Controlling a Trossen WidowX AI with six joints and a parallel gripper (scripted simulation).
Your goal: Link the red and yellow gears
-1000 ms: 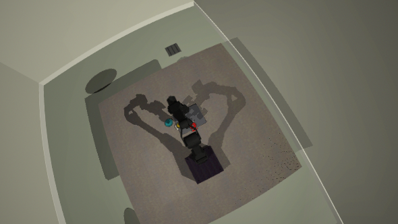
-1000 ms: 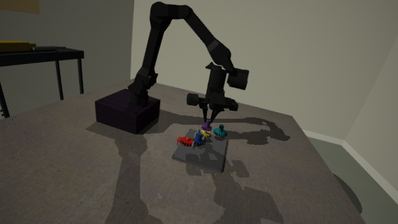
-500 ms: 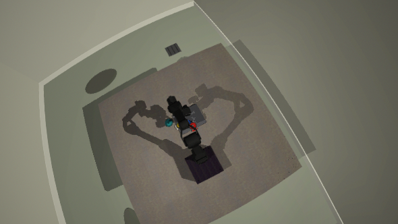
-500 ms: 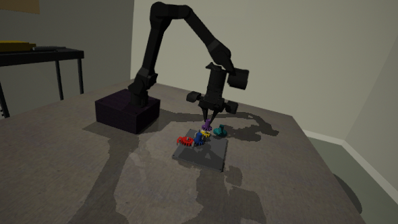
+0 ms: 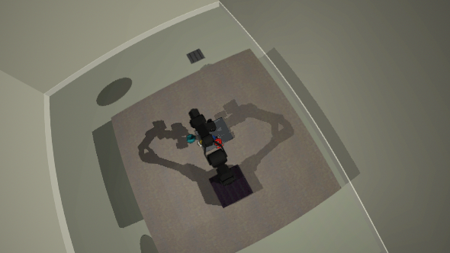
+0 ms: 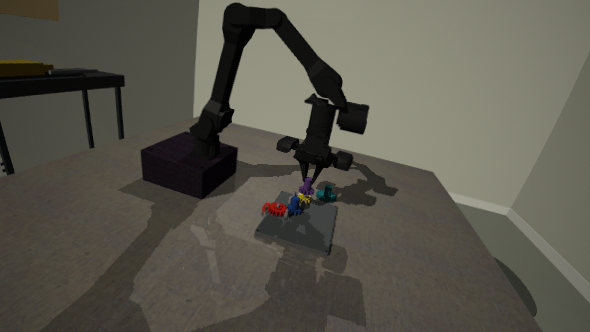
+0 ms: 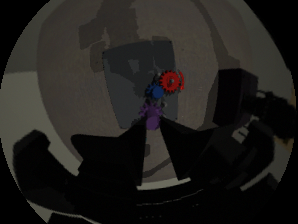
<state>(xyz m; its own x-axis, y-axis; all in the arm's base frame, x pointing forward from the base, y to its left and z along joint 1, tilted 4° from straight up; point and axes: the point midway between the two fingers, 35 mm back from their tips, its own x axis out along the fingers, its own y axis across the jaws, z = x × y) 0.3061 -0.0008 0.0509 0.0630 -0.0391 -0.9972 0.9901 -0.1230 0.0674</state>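
My gripper tip is 6 cm above the blue gear, 3 cm to the left of it and 2 cm past it. Also, from my gripper tip: yellow gear 7 cm below, 4 cm to the left, 1 cm behind; then purple gear 1 cm below; then red gear 7 cm below, 6 cm behind, 5 cm to the right.
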